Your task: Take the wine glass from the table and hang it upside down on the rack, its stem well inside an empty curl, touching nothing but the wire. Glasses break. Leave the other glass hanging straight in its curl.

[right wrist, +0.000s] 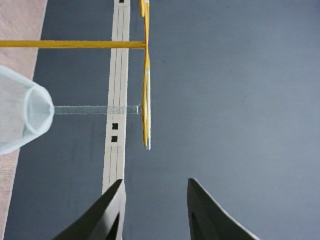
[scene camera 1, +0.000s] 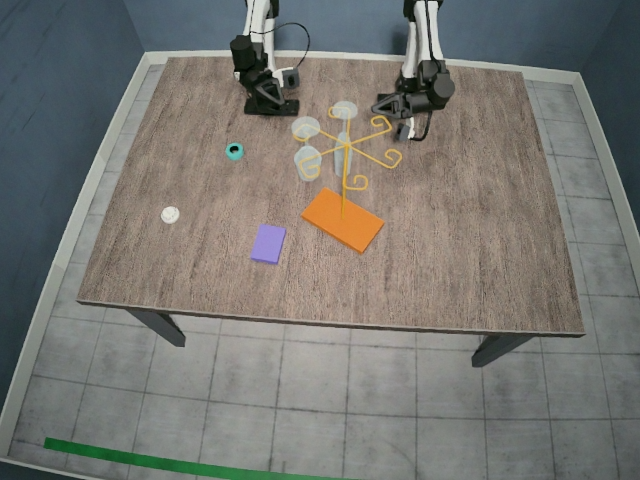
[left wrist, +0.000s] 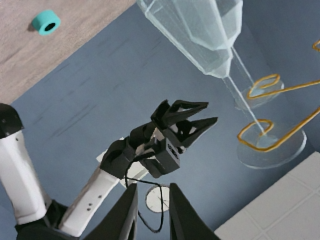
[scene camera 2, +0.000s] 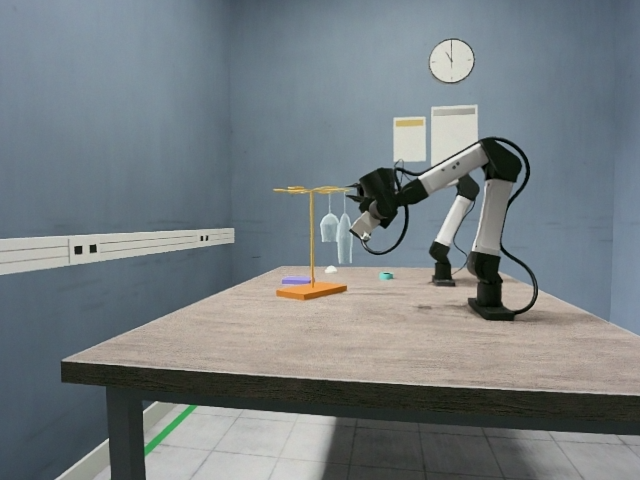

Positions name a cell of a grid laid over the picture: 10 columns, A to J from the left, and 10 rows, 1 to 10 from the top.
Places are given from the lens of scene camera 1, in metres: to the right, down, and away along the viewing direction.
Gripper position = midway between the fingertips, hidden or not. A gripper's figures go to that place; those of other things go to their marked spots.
my right gripper (scene camera 1: E3): -0.09, -0.32, 0.99
yellow wire rack (scene camera 1: F5): 0.11, -0.03, 1.21
